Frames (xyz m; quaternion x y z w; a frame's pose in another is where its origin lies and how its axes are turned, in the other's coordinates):
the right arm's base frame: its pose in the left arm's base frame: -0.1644 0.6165 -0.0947 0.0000 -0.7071 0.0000 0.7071
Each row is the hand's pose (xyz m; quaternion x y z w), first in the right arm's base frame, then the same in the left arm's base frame.
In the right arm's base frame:
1: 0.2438 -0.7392 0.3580 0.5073 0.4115 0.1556 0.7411
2: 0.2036 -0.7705 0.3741 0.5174 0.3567 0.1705 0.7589
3: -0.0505 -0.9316 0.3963 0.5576 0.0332 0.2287 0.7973
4: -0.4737 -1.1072 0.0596 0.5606 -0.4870 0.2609 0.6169
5: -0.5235 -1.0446 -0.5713 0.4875 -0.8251 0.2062 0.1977
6: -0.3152 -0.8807 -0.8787 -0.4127 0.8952 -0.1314 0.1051
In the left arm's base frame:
1: -0.5224 -0.1227 0.1491 0.2487 -0.2330 0.4687 0.8150
2: -0.5385 -0.1540 0.1089 0.2453 -0.2844 0.4864 0.7889
3: -0.5607 -0.3151 -0.1452 0.2326 -0.5403 0.5560 0.5872
4: -0.2240 -0.4907 -0.5684 0.2119 -0.7805 0.5809 0.0918
5: 0.4069 -0.4281 -0.6182 -0.1989 0.7232 -0.4905 0.4436
6: 0.7143 -0.2642 -0.4099 -0.1989 0.5587 -0.3847 0.7073

